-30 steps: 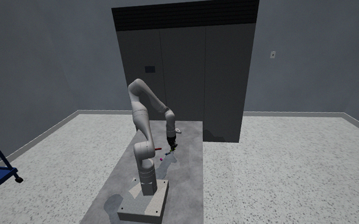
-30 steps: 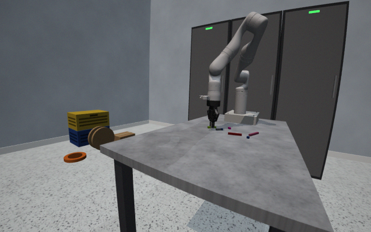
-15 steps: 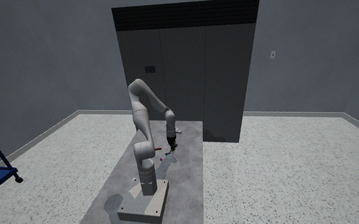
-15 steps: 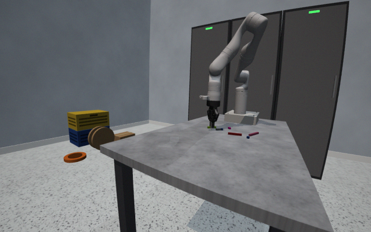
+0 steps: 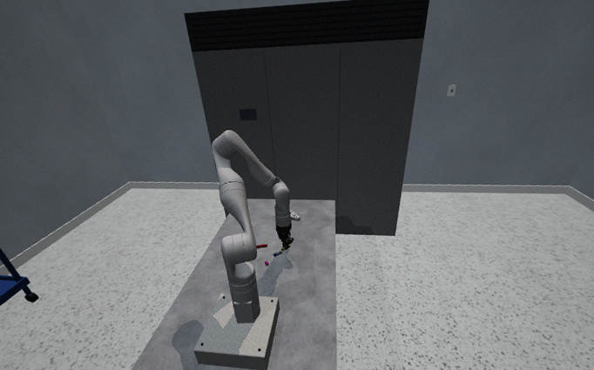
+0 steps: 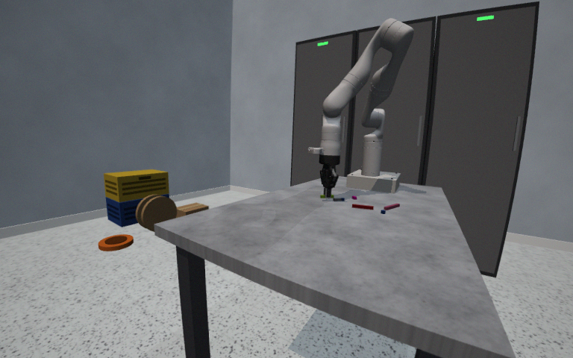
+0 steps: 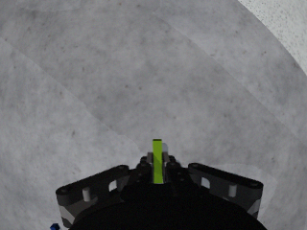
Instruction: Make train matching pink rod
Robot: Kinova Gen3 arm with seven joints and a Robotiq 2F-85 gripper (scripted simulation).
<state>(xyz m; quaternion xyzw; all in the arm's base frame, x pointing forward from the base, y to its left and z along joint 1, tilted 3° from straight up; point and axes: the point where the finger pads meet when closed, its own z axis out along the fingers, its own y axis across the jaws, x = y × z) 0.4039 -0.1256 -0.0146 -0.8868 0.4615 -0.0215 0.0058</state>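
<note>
The lime rod is 1 cm below my hand. Also, from my hand: magenta rod (9 cm behind, 9 cm to the left, 3 cm below); then red rod (4 cm ahead, 13 cm to the left, 3 cm below); then grey rod (2 cm behind, 3 cm to the left, 3 cm below).
</note>
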